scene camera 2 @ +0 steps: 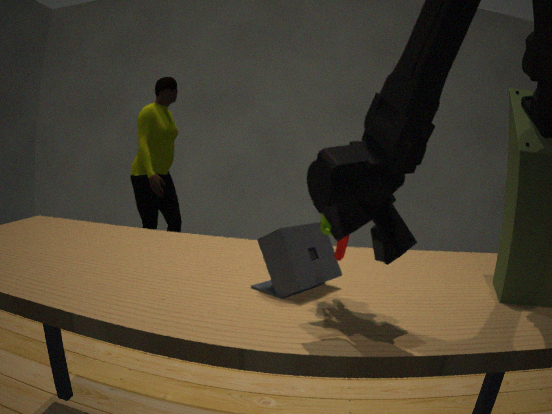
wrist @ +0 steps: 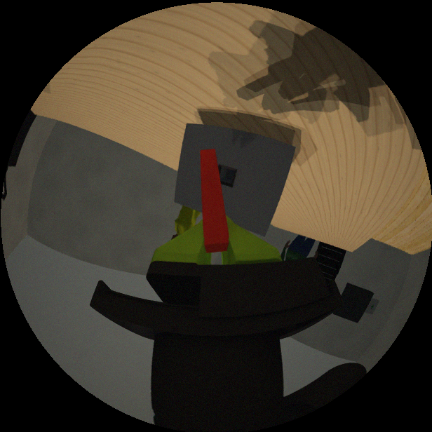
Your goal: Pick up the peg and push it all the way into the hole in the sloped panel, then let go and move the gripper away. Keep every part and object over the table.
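Frame: origin at the arm's base, x right, y ahead, z up, level; centimetres.
Seen in the pictures: gripper, fingertip midpoint: (scene camera 2: 324,229); arm's base, link origin: (scene camera 2: 547,117).
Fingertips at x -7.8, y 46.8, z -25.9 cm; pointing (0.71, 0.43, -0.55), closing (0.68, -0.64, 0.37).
Note:
Offsets run from my fingertips to a thing's top centre. "*": to the spot under its first point. Level surfaces: height alone.
A red square peg @(dz +2.0, dx -1.7, dy -3.2 cm) (scene camera 2: 341,248) (wrist: 213,200) is held in my gripper (wrist: 215,218), whose green fingers are shut on it. In the scene view one green fingertip and part of the peg show beside the dark gripper body, above the table at the panel's upper right. The grey sloped panel @(dz -0.2, dx +4.2, dy +4.3 cm) (scene camera 2: 300,265) (wrist: 260,170) stands on the table. Its square hole @(* dz -5.1, dx +3.8, dy +1.9 cm) (scene camera 2: 313,253) (wrist: 228,175) is uncovered. In the wrist view the peg's far end lies over the panel face, up and left of the hole. The peg is outside the hole; its exact gap to the panel cannot be told.
The wooden table @(dz -12.3 cm) (scene camera 2: 150,280) (wrist: 125,75) bears the panel. The arm's green pedestal (scene camera 2: 530,225) stands at the right. The table's front edge (scene camera 2: 240,357) runs below the panel. A person in a yellow top (scene camera 2: 156,137) is behind the table.

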